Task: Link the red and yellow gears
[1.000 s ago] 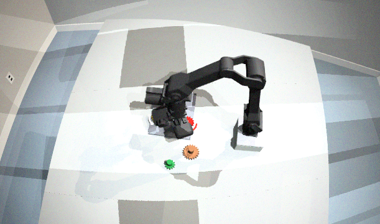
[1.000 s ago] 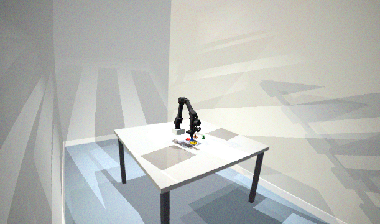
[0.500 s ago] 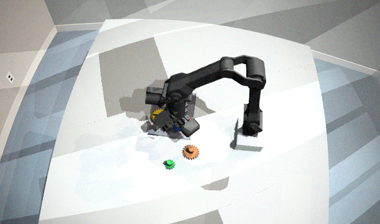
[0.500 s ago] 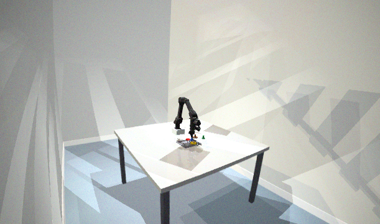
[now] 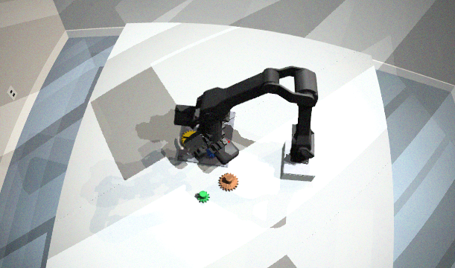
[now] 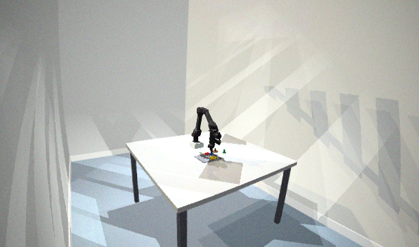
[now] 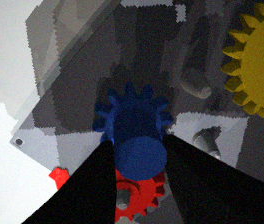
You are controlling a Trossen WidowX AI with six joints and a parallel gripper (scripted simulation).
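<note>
Right now the blue gear is 10 mm below my gripper tip. The rest, counted from my gripper tip: yellow gear (80 mm ahead, 30 mm to the right, 20 mm below); red arrow (60 mm behind, 10 mm to the right, 30 mm below); red gear (40 mm behind, 30 mm to the right, 20 mm below).
</note>
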